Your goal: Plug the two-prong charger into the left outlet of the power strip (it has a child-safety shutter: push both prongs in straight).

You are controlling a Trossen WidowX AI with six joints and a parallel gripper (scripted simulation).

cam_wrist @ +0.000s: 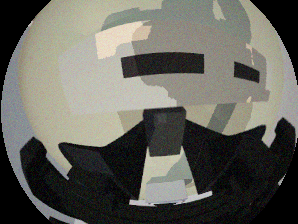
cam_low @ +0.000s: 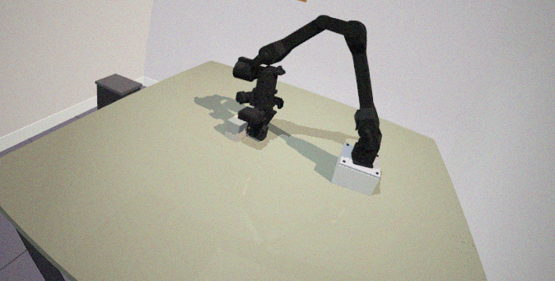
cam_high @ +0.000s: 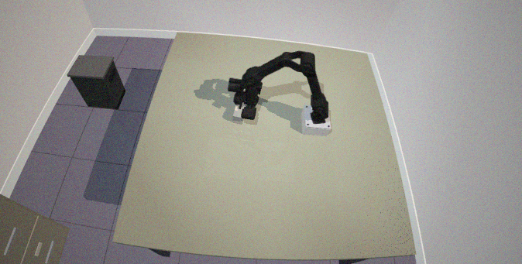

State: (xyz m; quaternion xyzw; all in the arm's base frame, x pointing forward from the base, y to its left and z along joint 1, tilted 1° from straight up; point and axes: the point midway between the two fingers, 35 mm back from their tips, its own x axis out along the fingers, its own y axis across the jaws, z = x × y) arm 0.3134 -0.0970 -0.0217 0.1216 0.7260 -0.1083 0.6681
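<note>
Right now my gripper tip is 2 cm short of the dark charger, 1 cm to the left of it and 1 cm below it.
</note>
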